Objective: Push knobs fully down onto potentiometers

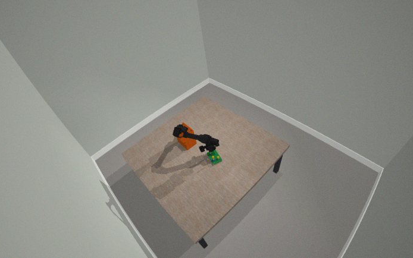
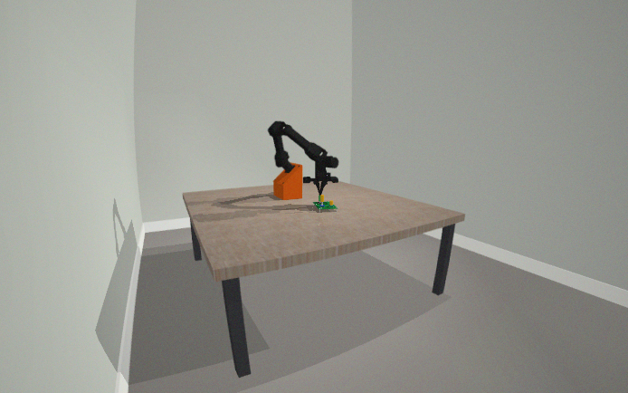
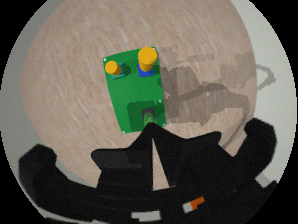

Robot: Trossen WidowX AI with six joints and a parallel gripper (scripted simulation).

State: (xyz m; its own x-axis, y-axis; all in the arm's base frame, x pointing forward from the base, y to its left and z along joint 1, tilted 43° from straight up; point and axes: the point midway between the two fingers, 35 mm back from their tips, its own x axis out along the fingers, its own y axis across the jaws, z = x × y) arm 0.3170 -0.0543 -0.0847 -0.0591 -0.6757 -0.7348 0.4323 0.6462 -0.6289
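Right now my gripper tip is 7 cm short of the knob and 4 cm to the left of it.
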